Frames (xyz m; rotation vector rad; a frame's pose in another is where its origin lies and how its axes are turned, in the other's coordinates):
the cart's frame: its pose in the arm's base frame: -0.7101 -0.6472 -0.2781 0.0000 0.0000 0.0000
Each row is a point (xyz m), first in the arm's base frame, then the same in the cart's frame.
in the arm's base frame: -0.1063 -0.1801 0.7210
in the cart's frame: 0.6038 0.4671 0.9991
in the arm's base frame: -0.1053 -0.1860 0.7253
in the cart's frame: 0.6048 0.4612 1.0034
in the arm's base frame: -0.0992 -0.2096 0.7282
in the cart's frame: 0.6109 0.4376 1.0063
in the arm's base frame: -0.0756 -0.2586 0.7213
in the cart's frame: 0.6345 0.3886 0.9994
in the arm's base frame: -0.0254 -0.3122 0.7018
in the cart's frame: 0.6847 0.3350 0.9799
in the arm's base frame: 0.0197 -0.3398 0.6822
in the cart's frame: 0.7298 0.3074 0.9603
